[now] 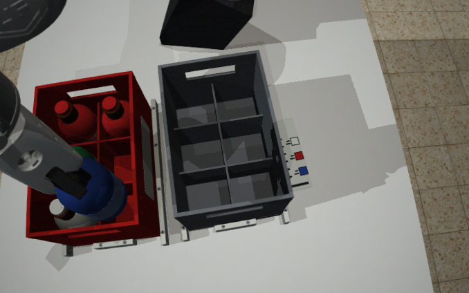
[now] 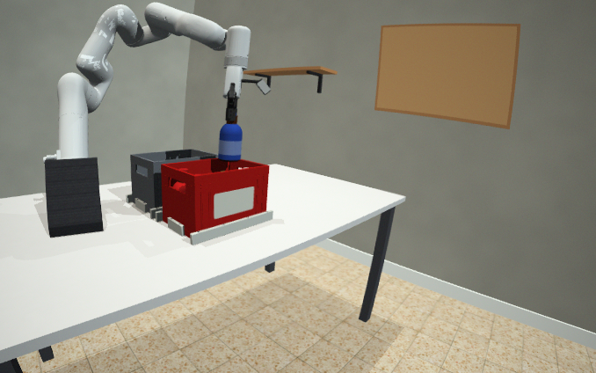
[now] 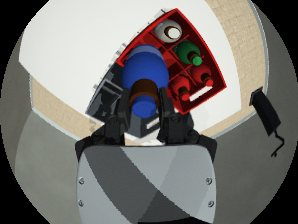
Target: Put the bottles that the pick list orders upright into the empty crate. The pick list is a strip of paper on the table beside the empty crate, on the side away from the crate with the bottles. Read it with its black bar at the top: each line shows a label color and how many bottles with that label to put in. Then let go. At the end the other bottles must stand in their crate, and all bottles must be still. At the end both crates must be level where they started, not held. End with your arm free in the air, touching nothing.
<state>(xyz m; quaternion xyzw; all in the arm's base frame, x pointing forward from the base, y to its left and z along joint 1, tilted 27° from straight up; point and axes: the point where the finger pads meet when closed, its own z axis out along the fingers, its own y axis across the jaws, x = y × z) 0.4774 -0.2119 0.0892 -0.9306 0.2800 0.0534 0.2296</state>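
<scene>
My gripper is now 70 mm above the blue bottle. The rest, counted from my hand: white-label bottle (240 mm below, 90 mm to the right, 20 mm ahead); then red-label bottle (240 mm below, 160 mm behind, 120 mm to the right); then green bottle (240 mm below, 110 mm to the right, 70 mm behind).
</scene>
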